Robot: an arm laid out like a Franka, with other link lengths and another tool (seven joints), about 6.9 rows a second.
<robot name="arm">
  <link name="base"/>
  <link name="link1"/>
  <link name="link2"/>
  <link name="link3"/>
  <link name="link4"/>
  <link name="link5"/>
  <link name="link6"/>
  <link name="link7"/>
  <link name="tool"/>
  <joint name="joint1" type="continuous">
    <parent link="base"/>
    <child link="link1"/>
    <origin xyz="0 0 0.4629" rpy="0 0 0"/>
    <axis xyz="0 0 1"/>
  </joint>
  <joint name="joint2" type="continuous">
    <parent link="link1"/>
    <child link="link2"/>
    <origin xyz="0 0 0" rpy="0 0 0"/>
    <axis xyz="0 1 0"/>
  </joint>
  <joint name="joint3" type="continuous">
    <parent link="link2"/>
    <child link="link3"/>
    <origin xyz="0 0 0.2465" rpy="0 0 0"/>
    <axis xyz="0 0 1"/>
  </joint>
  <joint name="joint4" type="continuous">
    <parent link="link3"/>
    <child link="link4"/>
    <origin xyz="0.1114 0 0" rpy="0 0 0"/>
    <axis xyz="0 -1 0"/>
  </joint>
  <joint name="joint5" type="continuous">
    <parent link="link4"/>
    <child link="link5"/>
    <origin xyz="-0.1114 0 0.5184" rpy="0 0 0"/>
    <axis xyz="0 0 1"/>
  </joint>
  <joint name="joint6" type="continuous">
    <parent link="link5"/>
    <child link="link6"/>
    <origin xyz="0 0 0" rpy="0 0 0"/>
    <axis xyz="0 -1 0"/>
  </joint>
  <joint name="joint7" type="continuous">
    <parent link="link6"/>
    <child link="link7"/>
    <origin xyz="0.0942 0 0" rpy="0 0 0"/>
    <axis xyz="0 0 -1"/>
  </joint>
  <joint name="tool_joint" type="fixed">
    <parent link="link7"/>
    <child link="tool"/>
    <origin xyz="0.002 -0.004 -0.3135" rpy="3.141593 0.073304 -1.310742"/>
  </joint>
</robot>
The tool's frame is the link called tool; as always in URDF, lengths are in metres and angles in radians. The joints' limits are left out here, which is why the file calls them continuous.
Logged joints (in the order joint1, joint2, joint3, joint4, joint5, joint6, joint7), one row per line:
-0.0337, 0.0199, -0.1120, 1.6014, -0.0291, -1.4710, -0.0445
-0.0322, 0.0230, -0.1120, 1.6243, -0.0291, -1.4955, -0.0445
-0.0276, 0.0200, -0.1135, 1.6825, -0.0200, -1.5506, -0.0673
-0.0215, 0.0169, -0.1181, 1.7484, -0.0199, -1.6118, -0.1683
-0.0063, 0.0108, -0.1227, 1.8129, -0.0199, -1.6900, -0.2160
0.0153, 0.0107, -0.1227, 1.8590, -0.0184, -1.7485, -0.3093
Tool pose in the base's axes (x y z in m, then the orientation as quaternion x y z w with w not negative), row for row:
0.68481, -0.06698, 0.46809, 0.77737, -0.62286, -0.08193, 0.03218
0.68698, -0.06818, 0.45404, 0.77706, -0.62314, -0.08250, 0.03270
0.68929, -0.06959, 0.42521, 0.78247, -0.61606, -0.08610, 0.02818
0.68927, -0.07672, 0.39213, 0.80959, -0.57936, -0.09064, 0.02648
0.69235, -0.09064, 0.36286, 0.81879, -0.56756, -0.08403, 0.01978
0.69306, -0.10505, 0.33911, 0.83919, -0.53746, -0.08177, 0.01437
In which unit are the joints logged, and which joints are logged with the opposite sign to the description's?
The joints are logged in radians. Opposite sign: joint1, joint4, joint6.
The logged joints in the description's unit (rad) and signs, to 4 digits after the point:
0.0337, 0.0199, -0.1120, -1.6014, -0.0291, 1.4710, -0.0445
0.0322, 0.0230, -0.1120, -1.6243, -0.0291, 1.4955, -0.0445
0.0276, 0.0200, -0.1135, -1.6825, -0.0200, 1.5506, -0.0673
0.0215, 0.0169, -0.1181, -1.7484, -0.0199, 1.6118, -0.1683
0.0063, 0.0108, -0.1227, -1.8129, -0.0199, 1.6900, -0.2160
-0.0153, 0.0107, -0.1227, -1.8590, -0.0184, 1.7485, -0.3093

